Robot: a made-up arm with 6 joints. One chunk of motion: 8 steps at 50 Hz.
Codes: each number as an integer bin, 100 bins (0 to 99) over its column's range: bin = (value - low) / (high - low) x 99, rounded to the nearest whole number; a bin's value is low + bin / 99 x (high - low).
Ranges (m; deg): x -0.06..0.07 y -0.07..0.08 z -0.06..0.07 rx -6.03..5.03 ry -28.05..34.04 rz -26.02..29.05
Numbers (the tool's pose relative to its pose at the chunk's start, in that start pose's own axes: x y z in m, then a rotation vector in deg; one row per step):
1: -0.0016 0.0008 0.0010 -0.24 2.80 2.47
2: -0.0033 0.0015 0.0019 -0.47 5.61 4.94
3: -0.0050 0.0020 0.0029 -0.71 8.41 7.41
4: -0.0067 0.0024 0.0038 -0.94 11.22 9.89
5: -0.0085 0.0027 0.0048 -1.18 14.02 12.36
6: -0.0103 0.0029 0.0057 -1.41 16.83 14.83
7: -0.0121 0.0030 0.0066 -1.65 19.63 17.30
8: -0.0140 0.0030 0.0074 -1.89 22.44 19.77
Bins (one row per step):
1: 44 47 46 52 49 51
2: 43 47 47 50 54 56
3: 42 48 48 48 58 60
4: 41 48 49 46 63 65
5: 39 48 49 43 67 69
6: 38 48 50 41 72 73
7: 36 48 51 39 76 78
8: 35 48 51 37 81 82

